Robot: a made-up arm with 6 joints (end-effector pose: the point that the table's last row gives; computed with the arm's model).
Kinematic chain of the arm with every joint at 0, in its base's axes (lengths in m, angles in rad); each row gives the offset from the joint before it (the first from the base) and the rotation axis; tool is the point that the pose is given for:
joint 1: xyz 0 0 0.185 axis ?
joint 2: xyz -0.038 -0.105 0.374 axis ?
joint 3: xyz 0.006 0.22 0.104 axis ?
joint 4: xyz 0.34 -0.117 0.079 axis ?
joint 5: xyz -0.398 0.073 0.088 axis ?
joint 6: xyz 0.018 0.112 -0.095 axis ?
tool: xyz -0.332 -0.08 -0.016
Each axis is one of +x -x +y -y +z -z.
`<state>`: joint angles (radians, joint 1 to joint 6).
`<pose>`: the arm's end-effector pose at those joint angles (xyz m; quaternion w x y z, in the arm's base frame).
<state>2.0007 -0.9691 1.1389 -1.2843 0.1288 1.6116</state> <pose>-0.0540 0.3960 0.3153 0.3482 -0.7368 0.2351 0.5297</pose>
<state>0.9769 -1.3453 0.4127 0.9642 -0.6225 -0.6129</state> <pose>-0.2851 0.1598 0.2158 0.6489 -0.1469 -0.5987 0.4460</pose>
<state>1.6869 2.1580 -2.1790 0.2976 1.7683 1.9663</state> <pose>0.4685 -0.0848 -0.0623 0.0388 0.1089 0.9646 0.2369</pose>
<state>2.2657 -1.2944 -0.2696 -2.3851 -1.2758 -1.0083</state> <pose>-0.3400 0.3232 0.1823 0.9331 0.1616 0.2897 -0.1387</pose>
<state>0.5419 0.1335 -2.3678 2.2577 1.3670 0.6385</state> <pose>-0.1641 0.7865 0.2302 0.6635 0.5400 -0.4874 0.1750</pose>
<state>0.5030 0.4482 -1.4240 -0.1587 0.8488 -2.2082</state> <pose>0.2598 0.7179 0.6285 0.1909 -0.5419 0.8167 -0.0535</pose>
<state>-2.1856 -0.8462 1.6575 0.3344 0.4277 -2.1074</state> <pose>-0.3571 -0.4210 -0.4016 0.6902 -0.3151 -0.5362 -0.3700</pose>
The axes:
joint 1: -x
joint 2: +y
joint 3: +z
joint 4: +x
joint 5: +y
joint 6: +x

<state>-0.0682 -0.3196 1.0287 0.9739 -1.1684 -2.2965</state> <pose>-0.3388 0.0374 0.7284 0.8123 -0.4054 -0.3446 -0.2390</pose>
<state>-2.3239 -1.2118 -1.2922 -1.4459 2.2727 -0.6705</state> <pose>-0.0481 -0.5574 -0.2147 0.1803 -0.5940 -0.4898 -0.6121</pose>
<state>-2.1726 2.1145 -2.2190 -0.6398 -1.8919 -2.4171</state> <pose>-0.1000 -0.4617 -0.0241 0.2988 -0.7552 -0.5785 -0.0753</pose>
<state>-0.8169 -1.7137 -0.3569 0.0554 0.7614 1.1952</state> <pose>-0.3530 0.2289 0.3784 0.3176 0.8312 -0.4532 0.0539</pose>
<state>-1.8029 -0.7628 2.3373 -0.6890 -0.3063 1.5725</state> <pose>0.2111 -0.4770 0.0163 0.3040 0.1955 -0.5456 0.7561</pose>
